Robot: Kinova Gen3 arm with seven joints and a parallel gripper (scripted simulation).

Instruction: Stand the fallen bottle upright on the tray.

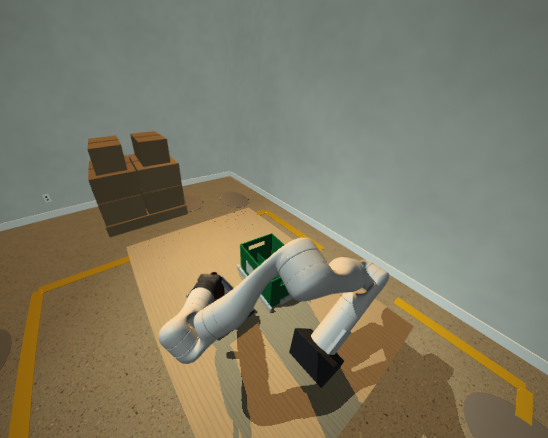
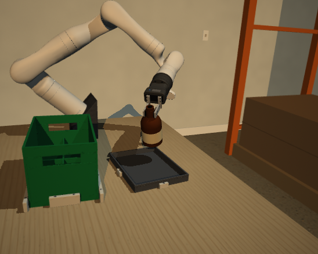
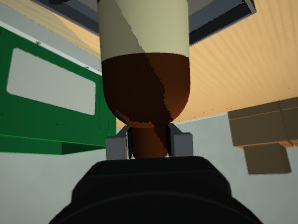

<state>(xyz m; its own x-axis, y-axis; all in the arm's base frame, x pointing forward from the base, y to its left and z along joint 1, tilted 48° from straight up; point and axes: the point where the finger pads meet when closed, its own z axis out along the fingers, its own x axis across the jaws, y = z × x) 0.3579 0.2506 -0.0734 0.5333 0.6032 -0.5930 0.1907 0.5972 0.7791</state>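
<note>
Now: hand 1 cm past the brown bottle, 1 cm to the right of it and 5 cm above it. Round my hand: dark tray 3 cm ahead, 2 cm to the right, 19 cm below; green crate 4 cm ahead, 29 cm to the right, 12 cm below.
</note>
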